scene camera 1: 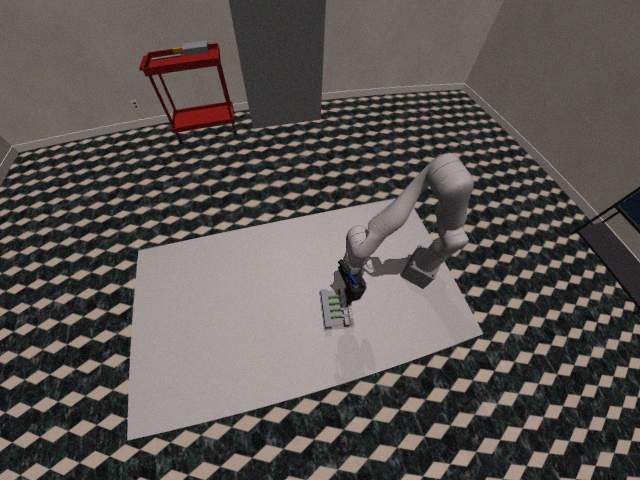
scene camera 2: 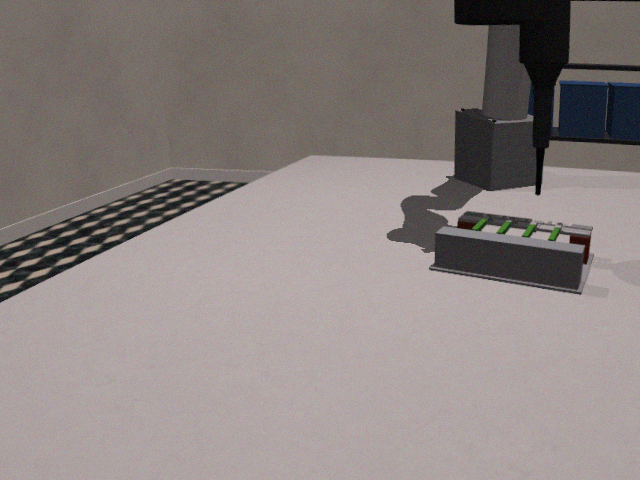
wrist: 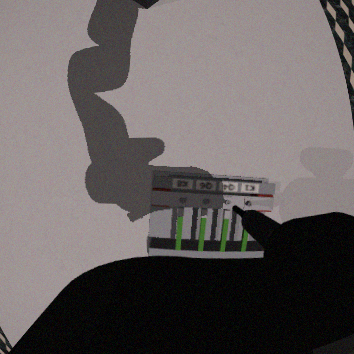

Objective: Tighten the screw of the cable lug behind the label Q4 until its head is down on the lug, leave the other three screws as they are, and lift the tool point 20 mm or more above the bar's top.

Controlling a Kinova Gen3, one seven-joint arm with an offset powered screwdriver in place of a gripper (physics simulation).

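Frame: origin at the arm's base, x back, y right, z up, level; centimetres.
Seen in the pictures: hand, its tool point: (scene camera 1: 346, 306) (scene camera 2: 537, 195) (wrist: 234, 207); arm's base, origin of its link: (scene camera 1: 427, 263) (scene camera 2: 504, 115).
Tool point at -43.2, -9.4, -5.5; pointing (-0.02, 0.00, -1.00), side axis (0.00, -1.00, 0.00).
Offsets run from my tool point to a thing's top centre, as dx, dy, dz. "spot": to the spot under its first point.
My gripper, a black powered screwdriver (scene camera 2: 538, 193) (wrist: 235, 207), has no fingers. Its thin tip points down and hangs free, with a visible gap above the bar @[spot: -0.2, -5.6, -4.1] (scene camera 2: 578, 229) (wrist: 266, 201). In the wrist view the labels X8 @[+2.9, +6.1, -4.1] (wrist: 183, 183), Q6 (wrist: 205, 185), Q4 @[spot: +1.9, -0.6, -4.1] (wrist: 230, 187) and K1 @[spot: +1.6, -3.6, -4.1] (wrist: 250, 188) stand in a row, upside down. The Q4 screw @[-0.1, +0.0, -3.6] (wrist: 228, 202) shows just left of the tip. The X8 screw @[+0.7, +6.4, -3.4] (wrist: 183, 200) and Q6 screw @[+0.3, +3.2, -3.4] (wrist: 206, 201) lie in shadow; the K1 screw @[-0.5, -3.2, -3.3] (wrist: 248, 203) is lit. Head heights are too small to tell.
A grey wall (scene camera 1: 326, 310) (scene camera 2: 509, 258) runs along the fixture's side, with green cables @[spot: -4.9, +0.6, -3.4] (scene camera 2: 528, 230) (wrist: 202, 234) between it and the bar. The arm's base (scene camera 1: 419, 271) (scene camera 2: 488, 149) stands behind the fixture. A red cart (scene camera 1: 201, 116) is far off by the room wall.
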